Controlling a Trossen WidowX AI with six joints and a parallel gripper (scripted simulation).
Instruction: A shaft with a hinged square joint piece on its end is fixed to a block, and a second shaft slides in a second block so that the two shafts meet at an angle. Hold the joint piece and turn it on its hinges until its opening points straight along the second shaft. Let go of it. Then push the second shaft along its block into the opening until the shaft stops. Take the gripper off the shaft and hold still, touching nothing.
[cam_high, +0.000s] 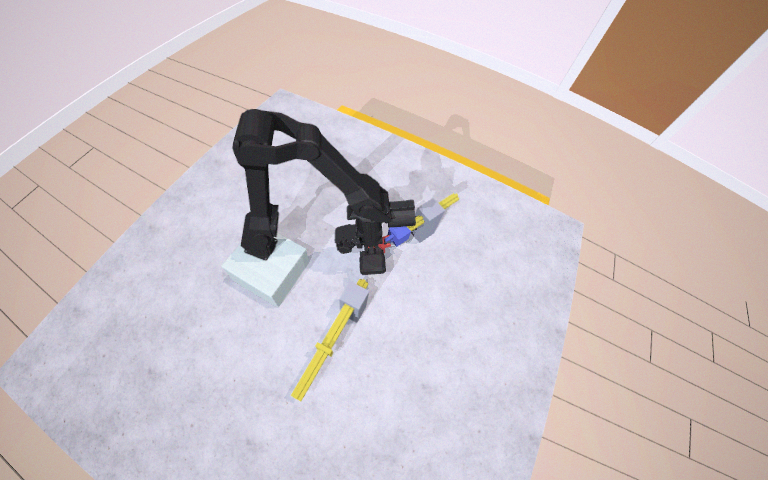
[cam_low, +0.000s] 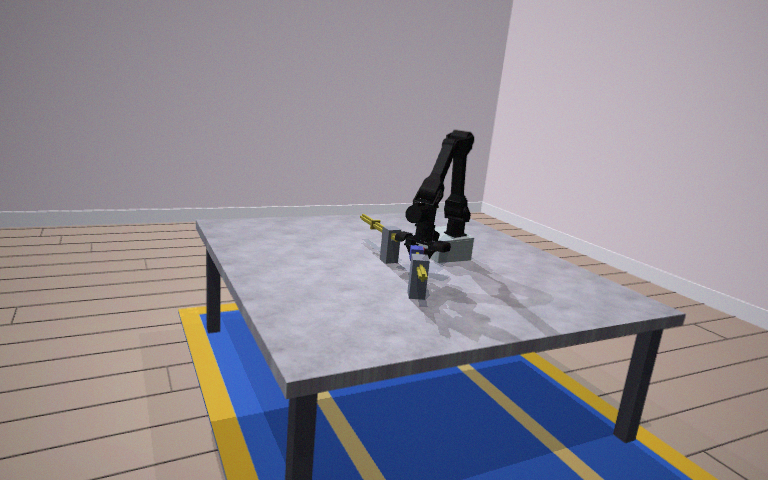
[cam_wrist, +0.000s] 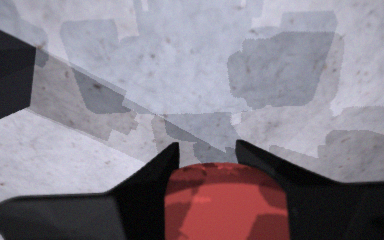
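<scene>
Right now the red joint piece is 1 cm ahead of my gripper tip and 5 cm above it.
</scene>
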